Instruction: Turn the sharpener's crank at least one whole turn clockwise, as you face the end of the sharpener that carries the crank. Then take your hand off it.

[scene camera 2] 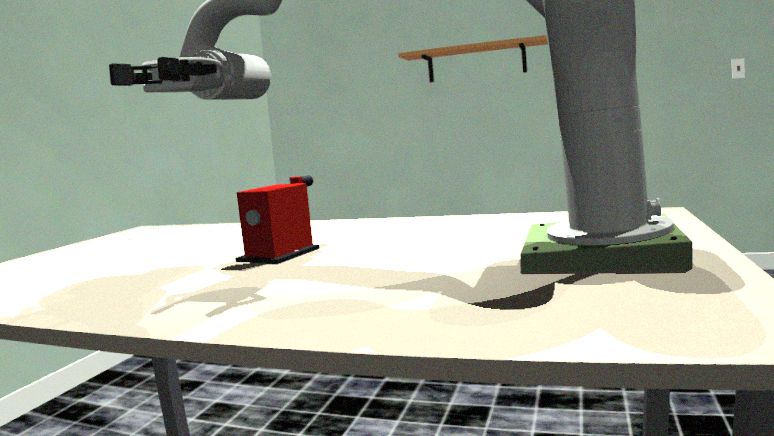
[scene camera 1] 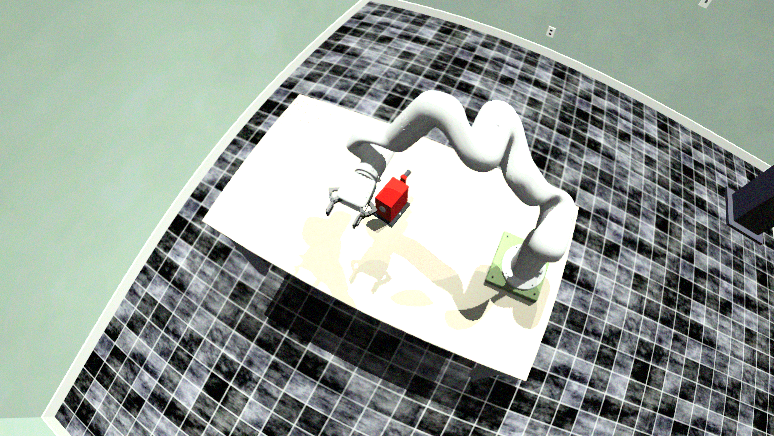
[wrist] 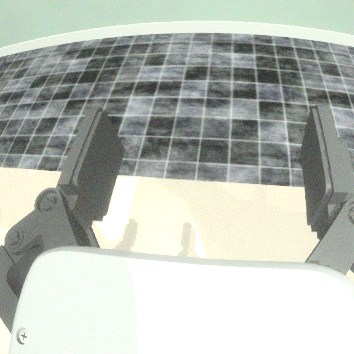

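Observation:
The red box-shaped sharpener [scene camera 1: 392, 199] [scene camera 2: 275, 222] stands upright on its dark base on the table. Its crank shows at the end facing away from scene camera 2, with the red arm top [scene camera 1: 403, 178] [scene camera 2: 295, 179] and the dark handle [scene camera 1: 407, 173] [scene camera 2: 307, 180] up at the level of the box's top. A round grey disc [scene camera 1: 382, 208] [scene camera 2: 252, 217] is on the opposite end. My gripper [scene camera 1: 341, 217] [scene camera 2: 139, 71] [wrist: 206, 125] is wide open and empty, level, well above the table and apart from the sharpener. The sharpener does not show in the wrist view.
The white table [scene camera 1: 270, 157] [scene camera 2: 379, 346] carries the arm's green base plate [scene camera 1: 501, 254] [scene camera 2: 606, 258] at its other end. My arm [scene camera 1: 487, 146] arches over the table's far side. A wooden shelf [scene camera 2: 471, 48] is on the wall behind. A dark object [scene camera 1: 755, 203] stands on the floor at the right.

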